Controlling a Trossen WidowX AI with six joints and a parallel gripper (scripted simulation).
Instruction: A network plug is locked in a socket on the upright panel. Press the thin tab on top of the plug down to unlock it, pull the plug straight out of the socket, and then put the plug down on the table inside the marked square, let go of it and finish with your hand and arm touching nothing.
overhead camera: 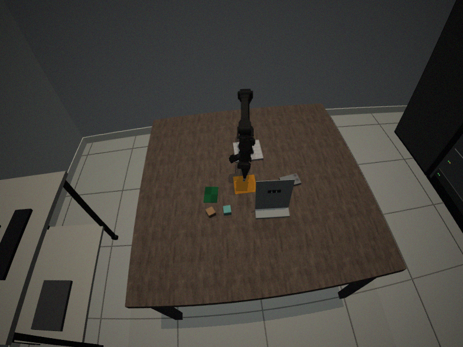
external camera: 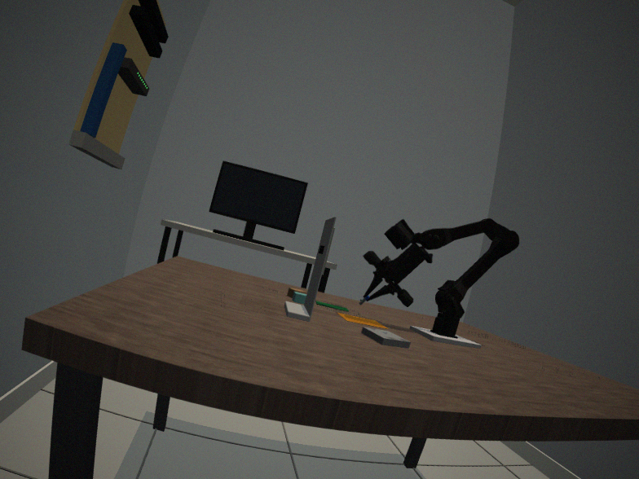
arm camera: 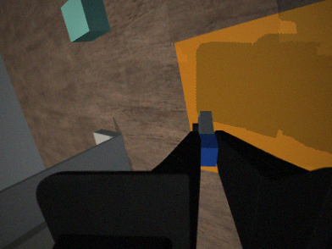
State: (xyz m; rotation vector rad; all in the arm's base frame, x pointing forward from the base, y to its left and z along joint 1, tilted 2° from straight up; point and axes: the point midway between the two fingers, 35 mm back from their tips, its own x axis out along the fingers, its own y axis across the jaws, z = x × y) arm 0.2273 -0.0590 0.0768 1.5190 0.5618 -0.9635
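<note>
My gripper tip is now 60 mm above the orange flat square and 10 mm past it. Round my gripper tip: green flat square (190 mm to the right, 60 mm below, 30 mm ahead); blue network plug (right at my gripper tip); teal cube (150 mm ahead, 120 mm to the right, 50 mm below).
</note>
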